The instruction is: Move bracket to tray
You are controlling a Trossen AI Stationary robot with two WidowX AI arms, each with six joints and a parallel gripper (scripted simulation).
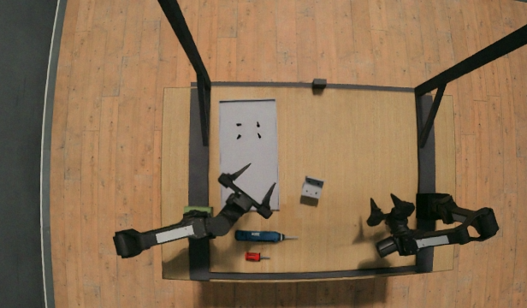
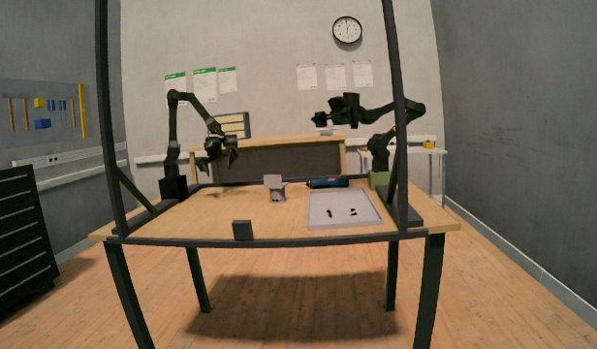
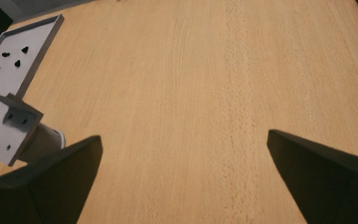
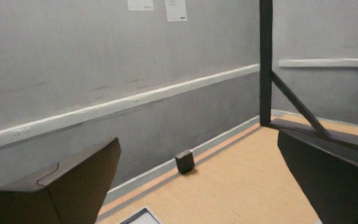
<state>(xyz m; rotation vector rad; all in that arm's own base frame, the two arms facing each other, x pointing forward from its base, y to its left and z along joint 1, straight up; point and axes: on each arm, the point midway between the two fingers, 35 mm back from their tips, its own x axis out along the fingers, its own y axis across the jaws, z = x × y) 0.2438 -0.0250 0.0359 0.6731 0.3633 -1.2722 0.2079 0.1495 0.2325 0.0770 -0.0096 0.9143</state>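
Now: right hand 230 mm above the grey bracket, 210 mm to the right of it and 30 mm short of it. The rest, counted from my right hand: grey joint module 270 mm below, 210 mm to the left, 30 mm ahead; then red tool 290 mm below, 290 mm ahead, 10 mm to the right; then grey tray 300 mm below, 100 mm behind, 20 mm to the right.
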